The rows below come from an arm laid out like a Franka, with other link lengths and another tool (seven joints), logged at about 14 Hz.
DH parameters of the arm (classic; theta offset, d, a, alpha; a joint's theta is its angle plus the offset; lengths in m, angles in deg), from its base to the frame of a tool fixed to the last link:
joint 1: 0 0.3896 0 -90
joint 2: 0 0 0 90
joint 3: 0 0.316 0.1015 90
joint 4: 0 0 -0.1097 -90
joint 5: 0 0.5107 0 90
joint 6: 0 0 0.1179 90
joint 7: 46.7 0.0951 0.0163 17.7
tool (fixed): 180 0.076 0 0
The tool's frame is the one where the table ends.
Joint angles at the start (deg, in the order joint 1, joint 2, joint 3, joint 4, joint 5, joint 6, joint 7):
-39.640 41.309 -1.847 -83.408 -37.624 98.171 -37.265
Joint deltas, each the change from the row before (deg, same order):
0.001 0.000 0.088 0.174 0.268 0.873 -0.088
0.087 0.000 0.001 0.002 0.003 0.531 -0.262
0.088 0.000 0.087 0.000 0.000 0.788 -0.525
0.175 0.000 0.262 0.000 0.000 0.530 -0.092
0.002 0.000 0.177 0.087 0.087 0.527 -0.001
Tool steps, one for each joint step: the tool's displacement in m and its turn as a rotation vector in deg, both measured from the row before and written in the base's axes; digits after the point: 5 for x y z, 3 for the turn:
0.00520 -0.00009 0.00158 -0.068 -1.007 0.433
0.00283 0.00054 0.00023 0.033 -0.370 0.550
0.00454 0.00131 0.00025 0.175 -0.542 0.943
0.00623 0.00395 -0.00001 0.058 -0.520 0.712
0.00416 0.00114 0.00085 -0.041 -0.621 0.357

